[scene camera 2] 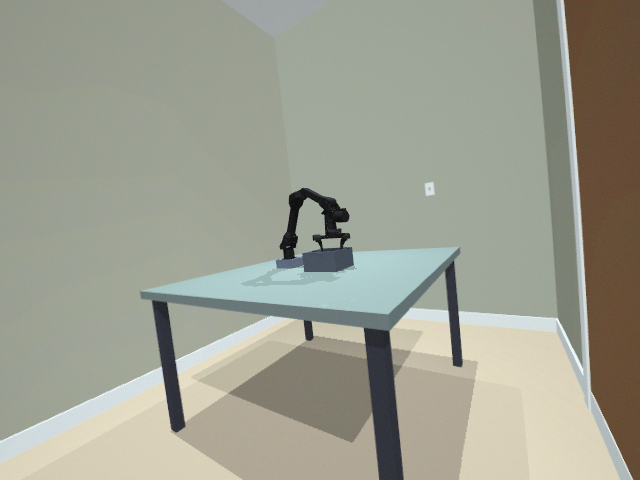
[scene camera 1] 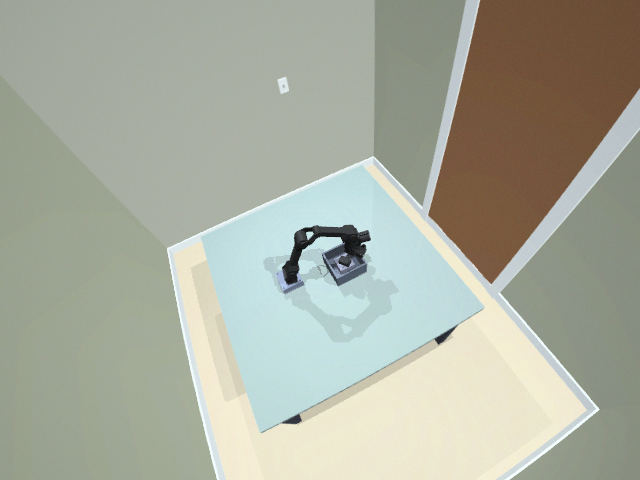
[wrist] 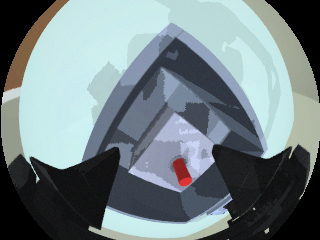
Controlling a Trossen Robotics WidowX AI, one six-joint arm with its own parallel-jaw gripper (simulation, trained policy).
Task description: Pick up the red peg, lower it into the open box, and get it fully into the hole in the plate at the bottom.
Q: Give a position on a plate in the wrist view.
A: At 171,137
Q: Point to a grey box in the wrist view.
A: At 175,69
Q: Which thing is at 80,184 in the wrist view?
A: My gripper.
